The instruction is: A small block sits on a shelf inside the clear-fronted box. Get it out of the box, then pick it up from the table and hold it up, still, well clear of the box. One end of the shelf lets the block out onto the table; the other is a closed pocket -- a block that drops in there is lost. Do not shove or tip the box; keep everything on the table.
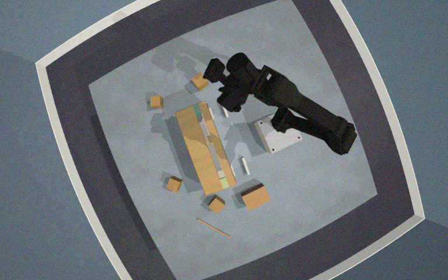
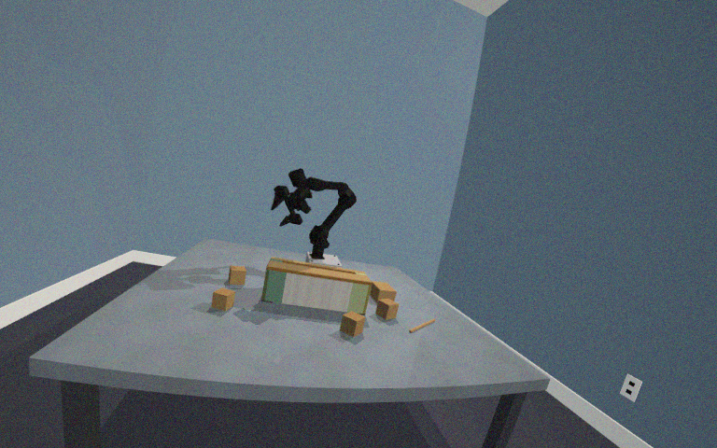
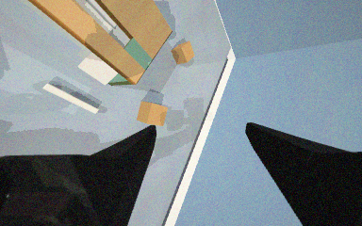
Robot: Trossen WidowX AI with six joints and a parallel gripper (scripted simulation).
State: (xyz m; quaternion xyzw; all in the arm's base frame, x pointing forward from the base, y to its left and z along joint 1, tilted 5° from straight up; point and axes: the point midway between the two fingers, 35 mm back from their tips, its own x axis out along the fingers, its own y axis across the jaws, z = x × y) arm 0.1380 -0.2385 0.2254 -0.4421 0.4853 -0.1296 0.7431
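The box is 130 mm ahead of my gripper tip, 180 mm to the left of it and 220 mm below it. Also, from my gripper tip: thin stick: 390 mm ahead, 530 mm to the left, 280 mm below; then larger tan block: 120 mm ahead, 500 mm to the left, 250 mm below.
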